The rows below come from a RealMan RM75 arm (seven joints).
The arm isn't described. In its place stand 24 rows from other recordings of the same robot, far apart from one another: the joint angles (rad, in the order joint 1, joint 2, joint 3, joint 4, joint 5, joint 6, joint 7), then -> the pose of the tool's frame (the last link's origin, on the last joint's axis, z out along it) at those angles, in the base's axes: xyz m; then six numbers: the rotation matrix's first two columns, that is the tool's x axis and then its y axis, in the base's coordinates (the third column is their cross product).
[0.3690 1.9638 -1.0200 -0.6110 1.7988 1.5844 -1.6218] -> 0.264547, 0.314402, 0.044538, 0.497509, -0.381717, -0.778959, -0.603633, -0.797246, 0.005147
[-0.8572 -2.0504 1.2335 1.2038 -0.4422 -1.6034 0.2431] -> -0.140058, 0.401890, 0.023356, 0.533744, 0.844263, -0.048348, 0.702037, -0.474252, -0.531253
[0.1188 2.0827 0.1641 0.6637 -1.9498 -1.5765 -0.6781] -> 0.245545, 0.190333, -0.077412, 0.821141, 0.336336, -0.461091, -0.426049, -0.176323, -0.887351
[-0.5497 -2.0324 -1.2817 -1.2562 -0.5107 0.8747 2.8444] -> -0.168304, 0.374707, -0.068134, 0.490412, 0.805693, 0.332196, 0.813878, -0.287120, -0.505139
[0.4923 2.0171 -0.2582 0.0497 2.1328 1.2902 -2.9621] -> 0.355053, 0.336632, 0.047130, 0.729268, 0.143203, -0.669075, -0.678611, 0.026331, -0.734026
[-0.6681 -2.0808 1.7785 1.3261 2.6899 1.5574 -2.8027] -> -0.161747, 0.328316, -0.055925, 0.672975, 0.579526, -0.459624, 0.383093, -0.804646, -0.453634
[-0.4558 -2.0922 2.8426 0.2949 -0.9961 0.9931 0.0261] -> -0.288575, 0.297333, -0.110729, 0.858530, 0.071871, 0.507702, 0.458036, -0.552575, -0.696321
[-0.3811 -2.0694 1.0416 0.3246 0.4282 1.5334 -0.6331] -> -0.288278, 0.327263, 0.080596, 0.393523, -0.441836, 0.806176, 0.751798, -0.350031, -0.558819
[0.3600 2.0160 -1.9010 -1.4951 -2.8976 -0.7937 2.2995] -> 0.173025, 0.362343, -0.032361, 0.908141, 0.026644, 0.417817, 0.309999, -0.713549, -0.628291
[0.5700 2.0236 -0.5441 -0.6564 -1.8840 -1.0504 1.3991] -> 0.307997, 0.405123, 0.074059, 0.738049, -0.305788, -0.601480, -0.665136, -0.479634, -0.572316
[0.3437 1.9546 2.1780 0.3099 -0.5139 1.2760 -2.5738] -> 0.353856, 0.334363, 0.118046, 0.646079, 0.259852, -0.717676, -0.712556, -0.131681, -0.689148
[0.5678 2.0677 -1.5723 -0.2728 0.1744 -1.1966 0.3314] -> 0.253610, 0.396523, 0.035031, 0.551842, 0.308273, -0.774879, -0.739407, -0.248849, -0.625581
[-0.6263 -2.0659 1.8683 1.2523 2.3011 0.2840 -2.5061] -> -0.055592, 0.409658, -0.053503, 0.908800, 0.014025, 0.416997, 0.314244, -0.680472, -0.661973
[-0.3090 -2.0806 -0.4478 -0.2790 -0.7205 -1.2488 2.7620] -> -0.293976, 0.255961, -0.089488, 0.587175, 0.138943, 0.797447, 0.714049, -0.552924, -0.429429
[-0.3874 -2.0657 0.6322 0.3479 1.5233 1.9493 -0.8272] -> -0.259271, 0.260168, 0.022622, 0.460713, -0.139017, 0.876594, 0.313085, -0.898712, -0.307073
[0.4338 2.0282 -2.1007 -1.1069 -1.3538 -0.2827 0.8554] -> 0.145509, 0.345426, -0.111333, 0.890621, 0.448943, 0.072419, 0.391795, -0.676695, -0.623363
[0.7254 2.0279 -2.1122 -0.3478 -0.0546 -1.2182 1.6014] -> 0.146270, 0.371302, -0.065227, 0.088535, -0.667873, -0.738991, -0.676393, -0.584931, 0.447604
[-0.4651 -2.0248 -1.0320 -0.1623 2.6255 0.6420 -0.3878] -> -0.384112, 0.338742, -0.032808, 0.637569, 0.427188, 0.641105, 0.737836, -0.099231, -0.667646
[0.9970 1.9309 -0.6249 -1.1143 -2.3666 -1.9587 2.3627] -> 0.101515, 0.401632, 0.119046, 0.779446, -0.604796, -0.163358, -0.620724, -0.780813, -0.070938
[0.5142 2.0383 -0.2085 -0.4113 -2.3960 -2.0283 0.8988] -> 0.275447, 0.247308, 0.006498, 0.717595, -0.137689, -0.682714, -0.181470, -0.983367, 0.007583
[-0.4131 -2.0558 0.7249 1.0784 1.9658 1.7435 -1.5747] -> -0.248289, 0.315347, 0.072107, 0.858809, 0.256834, 0.443264, 0.380066, -0.899595, -0.215125
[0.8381 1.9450 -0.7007 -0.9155 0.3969 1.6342 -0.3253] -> 0.237744, 0.403377, 0.086279, 0.137048, -0.973829, -0.181312, -0.934343, -0.066297, -0.350155
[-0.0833 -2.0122 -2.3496 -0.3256 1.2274 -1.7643 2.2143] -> -0.349281, 0.196802, 0.043880, 0.454766, 0.044540, 0.889497, 0.713461, -0.616012, -0.333920
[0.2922 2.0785 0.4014 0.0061 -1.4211 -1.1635 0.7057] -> 0.436693, 0.249658, 0.045345, 0.224454, 0.155641, -0.961975, -0.917133, 0.367398, -0.154549
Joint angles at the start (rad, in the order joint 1, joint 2, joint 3, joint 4, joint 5, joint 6, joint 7):
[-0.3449 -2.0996 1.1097 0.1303 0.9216 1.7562 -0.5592]
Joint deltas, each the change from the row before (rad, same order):
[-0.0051 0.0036 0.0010 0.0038 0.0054 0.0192 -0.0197]
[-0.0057 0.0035 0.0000 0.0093 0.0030 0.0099 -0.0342]
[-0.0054 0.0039 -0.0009 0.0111 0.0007 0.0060 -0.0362]
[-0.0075 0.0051 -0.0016 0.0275 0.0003 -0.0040 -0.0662]
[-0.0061 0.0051 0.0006 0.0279 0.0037 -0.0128 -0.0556]
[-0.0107 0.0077 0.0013 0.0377 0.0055 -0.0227 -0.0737]
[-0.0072 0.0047 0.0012 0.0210 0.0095 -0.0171 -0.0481]
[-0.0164 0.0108 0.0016 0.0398 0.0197 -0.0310 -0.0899]
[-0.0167 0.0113 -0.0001 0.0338 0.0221 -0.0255 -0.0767]
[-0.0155 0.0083 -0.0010 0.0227 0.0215 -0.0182 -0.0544]
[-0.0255 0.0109 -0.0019 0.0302 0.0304 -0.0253 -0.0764]
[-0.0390 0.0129 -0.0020 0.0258 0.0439 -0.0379 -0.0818]
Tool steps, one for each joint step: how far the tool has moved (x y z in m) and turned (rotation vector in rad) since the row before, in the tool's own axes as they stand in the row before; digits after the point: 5 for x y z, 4 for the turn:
[0.00332 0.00036 0.00154 -0.0219 0.0148 -0.0137]
[0.00317 -0.00123 0.00244 -0.0174 0.0107 -0.0232]
[0.00327 -0.00209 0.00245 -0.0136 0.0090 -0.0228]
[0.00488 -0.00475 0.00496 -0.0172 0.0070 -0.0381]
[0.00365 -0.00459 0.00459 -0.0146 -0.0041 -0.0289]
[0.00510 -0.00675 0.00696 -0.0179 -0.0105 -0.0362]
[0.00219 -0.00363 0.00423 -0.0114 -0.0141 -0.0275]
[0.00542 -0.00711 0.00854 -0.0228 -0.0283 -0.0474]
[0.00580 -0.00607 0.00754 -0.0208 -0.0288 -0.0368]
[0.00427 -0.00407 0.00625 -0.0172 -0.0255 -0.0250]
[0.00667 -0.00549 0.00988 -0.0233 -0.0360 -0.0339]
[0.00694 -0.00708 0.01344 -0.0204 -0.0544 -0.0339]

